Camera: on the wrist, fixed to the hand. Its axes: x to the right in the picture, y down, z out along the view.
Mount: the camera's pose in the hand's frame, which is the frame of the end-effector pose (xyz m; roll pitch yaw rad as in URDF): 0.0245 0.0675 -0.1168 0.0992 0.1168 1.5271
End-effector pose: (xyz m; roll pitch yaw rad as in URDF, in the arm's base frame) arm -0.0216 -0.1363 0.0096 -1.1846 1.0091 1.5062
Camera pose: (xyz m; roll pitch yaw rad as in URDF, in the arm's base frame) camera 0.0560 -0.2186 -0.0679 1.5046 0.5820 -1.9592
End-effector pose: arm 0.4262 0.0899 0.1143 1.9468 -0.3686 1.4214
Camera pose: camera 0.3410 0.0873 0.2217 -2.1067 -1.1592 -1.0260
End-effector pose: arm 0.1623 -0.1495 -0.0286 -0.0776 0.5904 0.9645
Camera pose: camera 0.0874 -0.1553 -0.1433 0.6972 0.1856 2.6081
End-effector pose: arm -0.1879 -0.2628 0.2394 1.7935 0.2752 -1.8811
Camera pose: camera -0.1084 -0.3392 0.3209 1.9890 -1.2355 -2.2074
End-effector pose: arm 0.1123 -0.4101 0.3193 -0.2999 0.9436 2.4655
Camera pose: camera 0.1654 -0.4911 0.2223 1.0834 0.2760 -1.9276
